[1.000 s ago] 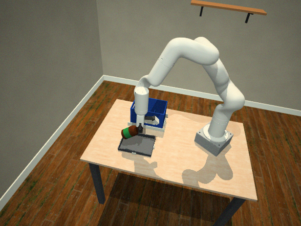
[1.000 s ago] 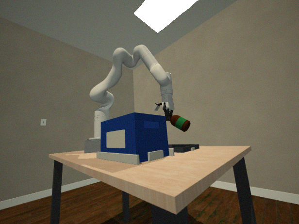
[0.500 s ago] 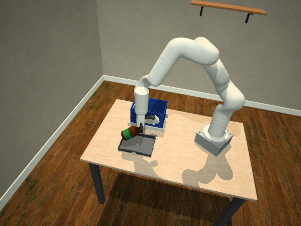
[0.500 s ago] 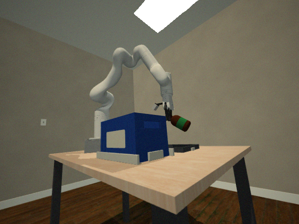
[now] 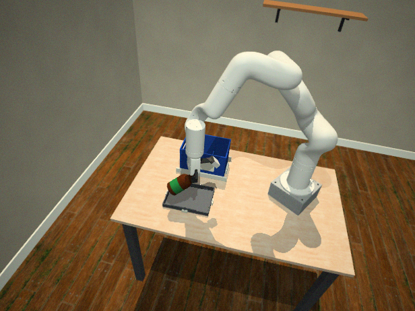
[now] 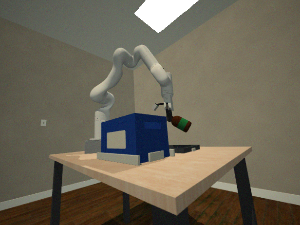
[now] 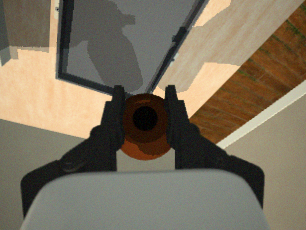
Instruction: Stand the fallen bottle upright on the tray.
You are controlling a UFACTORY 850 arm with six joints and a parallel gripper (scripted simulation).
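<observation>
My hand is 50 mm short of the bottle, 20 mm to the right of it and 30 mm above it. Also, from my hand: dark tray (20 mm ahead, 30 mm to the right, 190 mm below); then blue crate (10 mm behind, 320 mm to the right, 120 mm below).
</observation>
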